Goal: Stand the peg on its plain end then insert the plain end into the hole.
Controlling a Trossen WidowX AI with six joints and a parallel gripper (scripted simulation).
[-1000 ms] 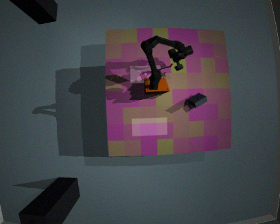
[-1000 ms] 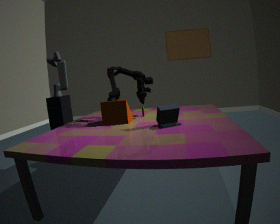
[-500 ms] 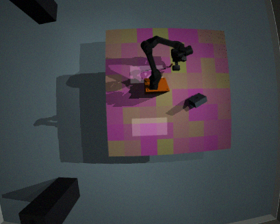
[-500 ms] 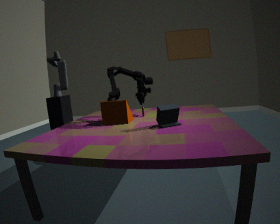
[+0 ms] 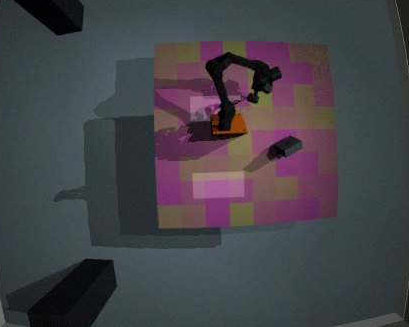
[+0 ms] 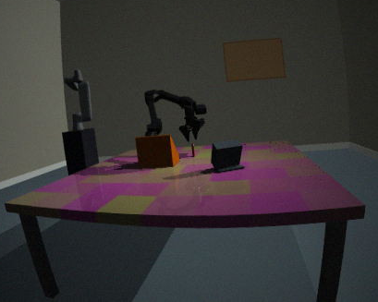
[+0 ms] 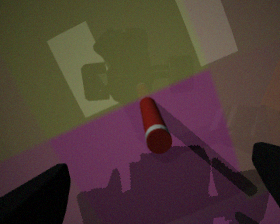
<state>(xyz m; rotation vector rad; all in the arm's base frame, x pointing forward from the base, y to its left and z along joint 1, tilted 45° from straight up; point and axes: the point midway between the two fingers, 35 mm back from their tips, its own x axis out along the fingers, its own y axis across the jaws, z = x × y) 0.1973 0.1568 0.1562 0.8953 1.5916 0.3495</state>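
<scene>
Right now my gripper tip is 40 mm above the peg. Round my gripper tip: grey sloped panel (350 mm to the right, 220 mm ahead, 30 mm below).
</scene>
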